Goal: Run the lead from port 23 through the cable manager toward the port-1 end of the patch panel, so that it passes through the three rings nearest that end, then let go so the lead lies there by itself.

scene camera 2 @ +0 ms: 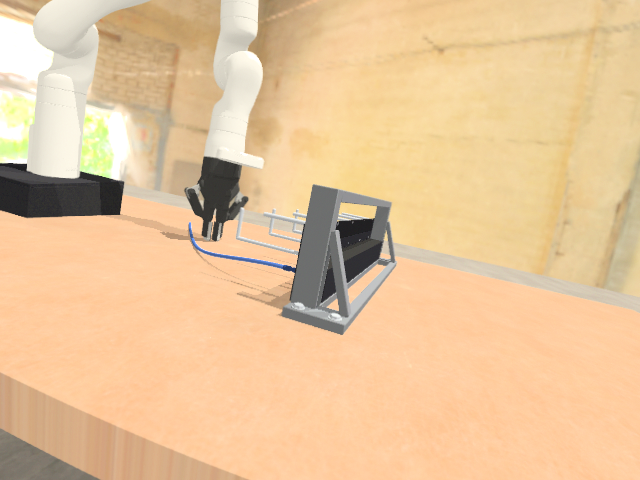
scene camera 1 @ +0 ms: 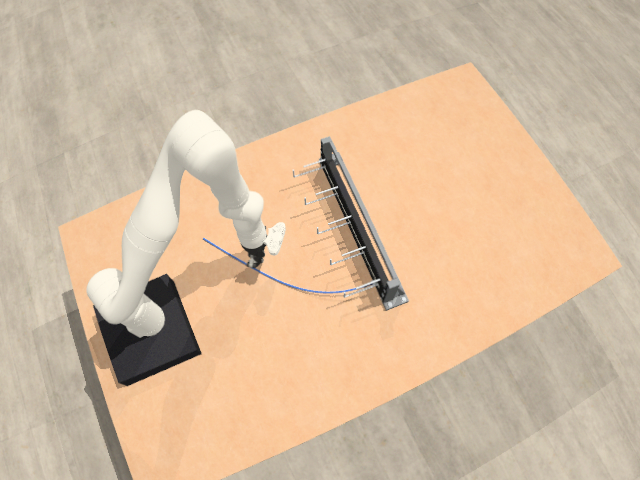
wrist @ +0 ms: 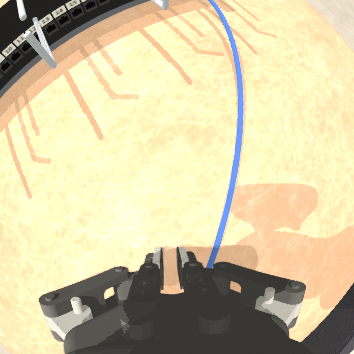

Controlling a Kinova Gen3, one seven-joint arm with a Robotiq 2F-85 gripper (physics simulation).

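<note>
The blue lead [scene camera 1: 320, 292] [scene camera 2: 222, 255] [wrist: 240, 105] runs from the near end of the patch panel [scene camera 1: 393, 287] [scene camera 2: 312, 248] [wrist: 7, 20] in a curve toward the robot. In scene camera 2 it leaves the panel below the nearest ring [scene camera 2: 266, 244], and its free end points up. The rings toward the port-1 end, such as the far ring [scene camera 1: 310, 171], have no lead in them. My gripper [scene camera 1: 252, 264] [scene camera 2: 211, 230] [wrist: 169, 256] is nearly closed, with a narrow gap and no lead between the fingertips. In the wrist view the lead passes to the right of the right finger and disappears behind the gripper.
The rings stick out from the panel toward the arm, in a row; one shows at the upper left of the wrist view. The robot's black base [scene camera 1: 155, 351] [scene camera 2: 62, 193] stands at the table's [scene camera 1: 465, 180] [scene camera 2: 155, 335] left side. Ring shadows fall in front of the panel.
</note>
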